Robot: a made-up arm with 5 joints. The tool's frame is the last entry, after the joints.
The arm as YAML. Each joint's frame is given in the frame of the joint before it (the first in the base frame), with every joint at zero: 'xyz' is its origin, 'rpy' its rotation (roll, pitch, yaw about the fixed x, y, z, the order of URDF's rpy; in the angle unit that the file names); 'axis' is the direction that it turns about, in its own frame. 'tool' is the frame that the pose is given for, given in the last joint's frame.
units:
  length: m
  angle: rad
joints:
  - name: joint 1
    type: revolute
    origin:
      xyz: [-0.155, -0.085, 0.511]
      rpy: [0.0, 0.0, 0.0]
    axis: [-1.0, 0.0, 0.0]
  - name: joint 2
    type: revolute
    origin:
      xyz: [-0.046, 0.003, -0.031]
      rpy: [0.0, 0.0, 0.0]
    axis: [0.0, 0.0, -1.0]
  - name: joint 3
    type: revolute
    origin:
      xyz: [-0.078, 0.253, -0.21]
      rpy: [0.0, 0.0, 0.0]
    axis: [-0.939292, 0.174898, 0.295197]
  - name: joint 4
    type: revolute
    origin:
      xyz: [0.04, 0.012, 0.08]
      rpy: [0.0, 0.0, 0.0]
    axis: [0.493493, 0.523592, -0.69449]
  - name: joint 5
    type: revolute
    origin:
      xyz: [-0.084, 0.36, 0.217]
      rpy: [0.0, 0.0, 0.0]
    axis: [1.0, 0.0, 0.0]
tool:
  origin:
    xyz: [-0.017, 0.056, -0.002]
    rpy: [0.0, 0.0, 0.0]
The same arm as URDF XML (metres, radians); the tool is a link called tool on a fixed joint. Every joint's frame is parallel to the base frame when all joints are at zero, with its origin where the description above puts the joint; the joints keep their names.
<robot name="arm">
<link name="base_link"/>
<link name="link1"/>
<link name="link2"/>
<link name="link3"/>
<link name="link4"/>
<link name="link5"/>
<link name="tool"/>
<joint name="joint 1" type="continuous"><parent link="base_link"/><child link="link1"/><origin xyz="-0.155 -0.085 0.511"/><axis xyz="-1 0 0"/></joint>
<joint name="joint 2" type="continuous"><parent link="link1"/><child link="link2"/><origin xyz="-0.046 0.003 -0.031"/><axis xyz="0 0 -1"/></joint>
<joint name="joint 3" type="continuous"><parent link="link2"/><child link="link3"/><origin xyz="-0.078 0.253 -0.21"/><axis xyz="-0.939292 0.174898 0.295197"/></joint>
<joint name="joint 4" type="continuous"><parent link="link3"/><child link="link4"/><origin xyz="0.04 0.012 0.08"/><axis xyz="0.493493 0.523592 -0.69449"/></joint>
<joint name="joint 5" type="continuous"><parent link="link4"/><child link="link5"/><origin xyz="-0.084 0.36 0.217"/><axis xyz="1 0 0"/></joint>
<joint name="tool_joint" type="fixed"><parent link="link5"/><child link="tool"/><origin xyz="-0.017 0.056 -0.002"/></joint>
</robot>

